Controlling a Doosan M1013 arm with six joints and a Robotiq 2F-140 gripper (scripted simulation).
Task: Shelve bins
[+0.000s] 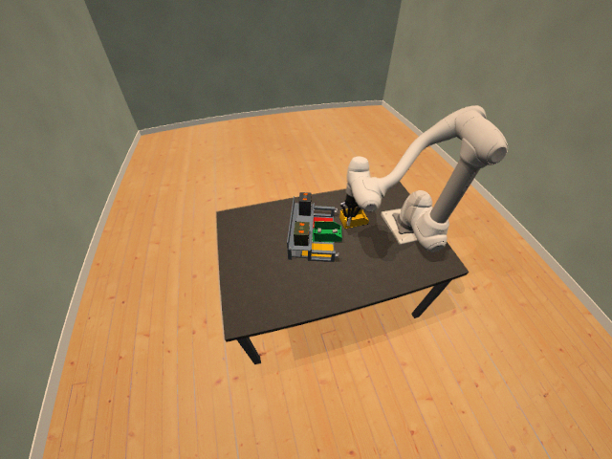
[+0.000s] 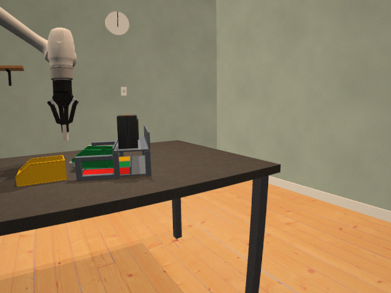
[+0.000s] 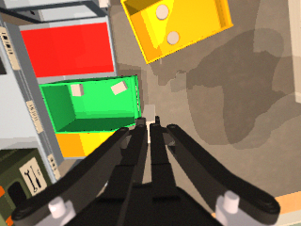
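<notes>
Now: hand 11 cm short of the green bin, 11 cm above it and 2 cm to the left of it. From my hand the other things lie so: yellow bin: 14 cm to the right, 12 cm below, 8 cm behind.
</notes>
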